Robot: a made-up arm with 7 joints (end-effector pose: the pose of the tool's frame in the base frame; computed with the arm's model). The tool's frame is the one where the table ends. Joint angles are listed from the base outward.
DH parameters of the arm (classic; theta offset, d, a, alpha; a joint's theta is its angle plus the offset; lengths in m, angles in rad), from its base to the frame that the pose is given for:
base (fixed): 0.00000 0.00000 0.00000 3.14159
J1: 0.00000 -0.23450 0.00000 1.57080
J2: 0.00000 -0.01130 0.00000 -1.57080
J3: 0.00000 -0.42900 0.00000 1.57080
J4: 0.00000 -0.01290 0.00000 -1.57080
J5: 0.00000 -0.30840 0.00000 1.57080
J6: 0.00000 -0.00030 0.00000 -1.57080
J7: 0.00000 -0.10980 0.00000 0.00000
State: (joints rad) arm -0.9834 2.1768 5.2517 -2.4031 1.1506 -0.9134 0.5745
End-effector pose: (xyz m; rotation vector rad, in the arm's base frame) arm 0.2554 0.0742 0.3043 -2.0808 2.0752 -0.2846
Working (the frame after each row of the table, in the pose's form):
after base (fixed): 0.0000 0.0000 0.0000 3.1416 0.0000 0.0000
after J1: 0.0000 0.0000 0.2345 -1.4314 -0.7666 0.7666
after J2: 0.0094 -0.0063 0.2345 1.0258 0.5494 -1.9590
after J3: 0.2048 0.2872 -0.0099 -0.4499 0.9804 2.5391
after J4: 0.2068 0.2783 -0.0190 -2.3446 -0.3117 0.2269
after J5: 0.2849 0.0741 0.1986 -0.8704 1.0301 -0.1811
after J6: 0.2847 0.0740 0.1985 -2.6315 1.4267 -0.3588

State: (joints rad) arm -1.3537 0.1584 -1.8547 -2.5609 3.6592 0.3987 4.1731
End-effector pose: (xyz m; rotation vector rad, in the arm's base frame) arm 0.2071 0.0117 0.2927 -0.4236 0.0979 1.5590
Working (the frame after each row of the table, in the pose's form):
after base (fixed): 0.0000 0.0000 0.0000 3.1416 0.0000 0.0000
after J1: 0.0000 0.0000 0.2345 -1.3041 -1.0478 1.0478
after J2: 0.0110 -0.0024 0.2345 2.3672 1.9020 -0.1879
after J3: 0.0256 0.0636 0.6581 -0.1168 2.0305 -2.3689
after J4: 0.0247 0.0764 0.6562 -0.1295 -0.5401 0.1091
after J5: 0.1846 0.0474 0.3941 1.1678 -2.2629 -1.6997
after J6: 0.1848 0.0471 0.3942 0.1494 -0.5032 -2.5493

